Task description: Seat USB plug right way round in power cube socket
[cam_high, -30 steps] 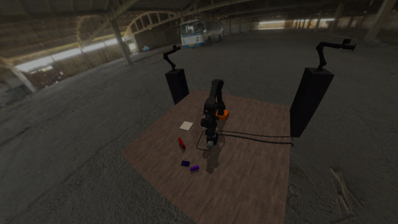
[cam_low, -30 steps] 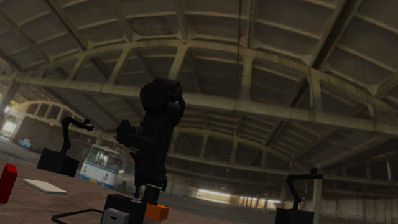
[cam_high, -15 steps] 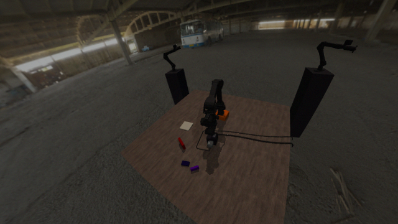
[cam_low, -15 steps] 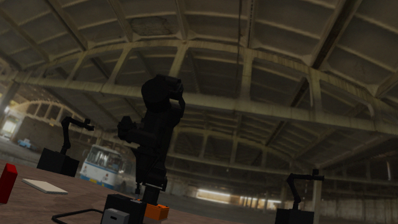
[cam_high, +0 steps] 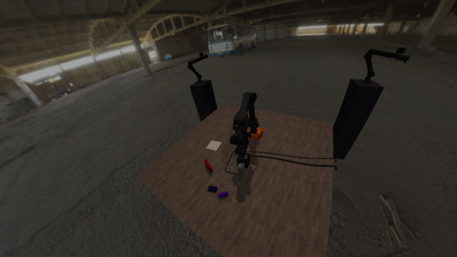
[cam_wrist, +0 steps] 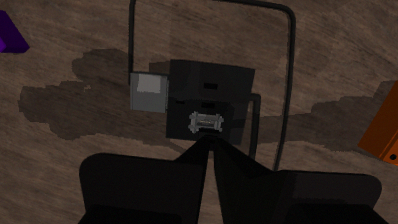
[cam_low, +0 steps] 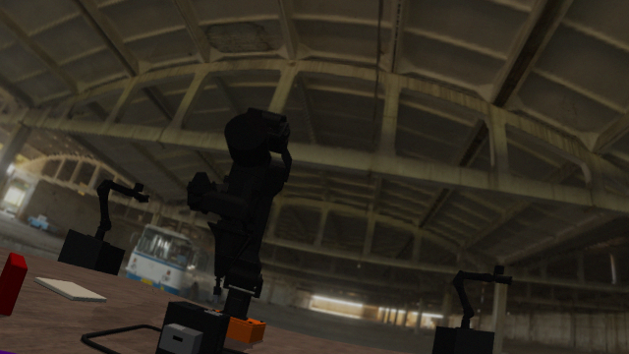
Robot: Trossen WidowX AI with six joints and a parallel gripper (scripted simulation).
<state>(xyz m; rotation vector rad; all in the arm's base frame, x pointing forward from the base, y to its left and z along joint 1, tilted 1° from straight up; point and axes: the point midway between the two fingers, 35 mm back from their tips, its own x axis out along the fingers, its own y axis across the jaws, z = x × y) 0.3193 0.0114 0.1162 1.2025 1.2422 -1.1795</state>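
The silver USB socket is 60 mm below my gripper tip and 10 mm to the left of it. From my gripper tip the other things lie so: blue block: 260 mm ahead, 150 mm to the right, 120 mm below; red block: 250 mm to the right, 110 mm ahead, 100 mm below; white pad: 320 mm to the right, 130 mm below, 110 mm behind.
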